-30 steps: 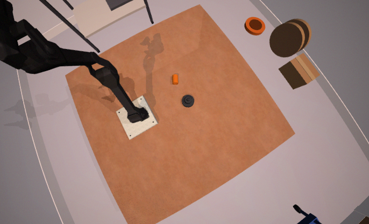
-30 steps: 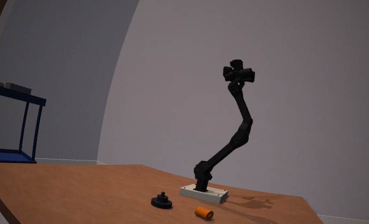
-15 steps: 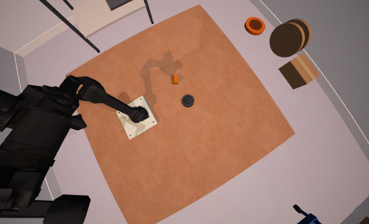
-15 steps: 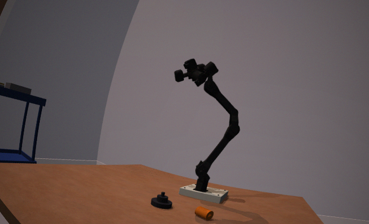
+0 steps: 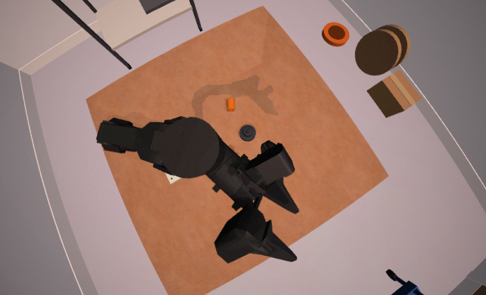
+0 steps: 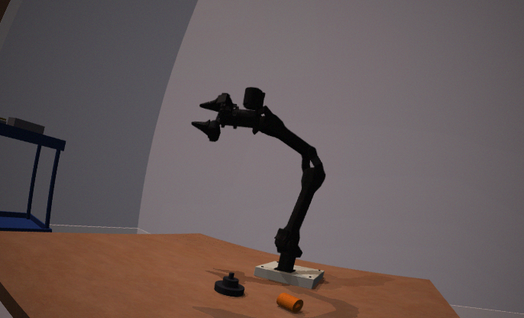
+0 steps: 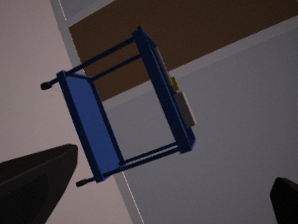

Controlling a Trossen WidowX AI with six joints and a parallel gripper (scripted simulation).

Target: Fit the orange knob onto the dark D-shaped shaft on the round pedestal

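My gripper tip is 490 mm above the orange knob, 460 mm to the right of it and 80 mm short of it. Also, from my gripper tip: dark round pedestal (480 mm below, 280 mm to the left, 80 mm ahead).
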